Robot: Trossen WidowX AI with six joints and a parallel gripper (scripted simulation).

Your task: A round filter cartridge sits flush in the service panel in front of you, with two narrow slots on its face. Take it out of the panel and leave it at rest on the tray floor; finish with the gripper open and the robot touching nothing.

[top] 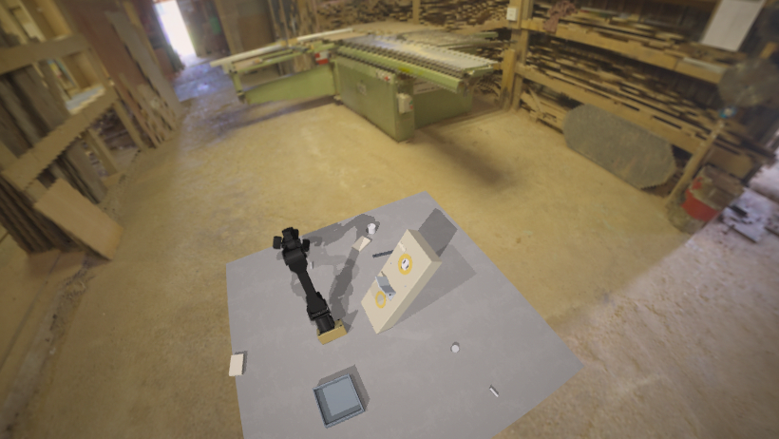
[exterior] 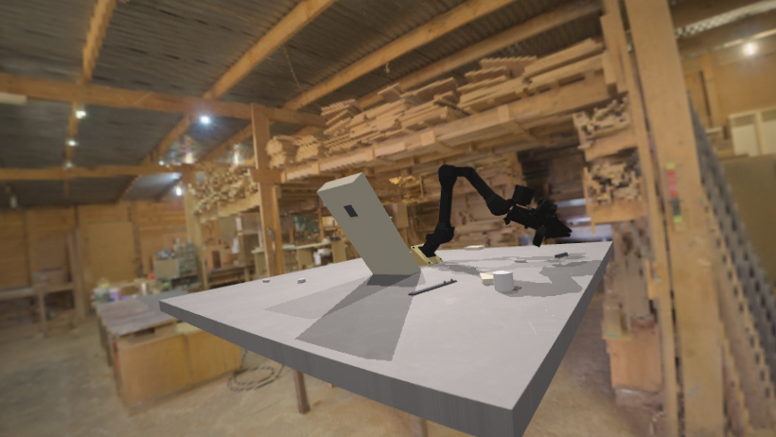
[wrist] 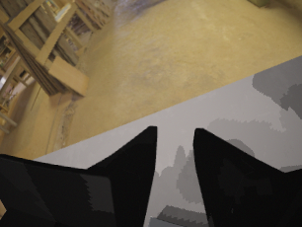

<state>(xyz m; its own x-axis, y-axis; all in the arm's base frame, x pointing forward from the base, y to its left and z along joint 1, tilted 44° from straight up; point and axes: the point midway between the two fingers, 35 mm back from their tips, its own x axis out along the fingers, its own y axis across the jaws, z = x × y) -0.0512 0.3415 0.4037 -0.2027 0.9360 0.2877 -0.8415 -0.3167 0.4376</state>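
My gripper tip is now 440 mm short of the round grey filter cartridge, 550 mm to the left of it and 180 mm below it. From my gripper tip the other things lie so: beige service panel (400 mm ahead, 550 mm to the right, 110 mm above); grey bracket (340 mm ahead, 550 mm to the right, 90 mm above); grey tray (10 mm ahead, 840 mm to the right, 70 mm below).
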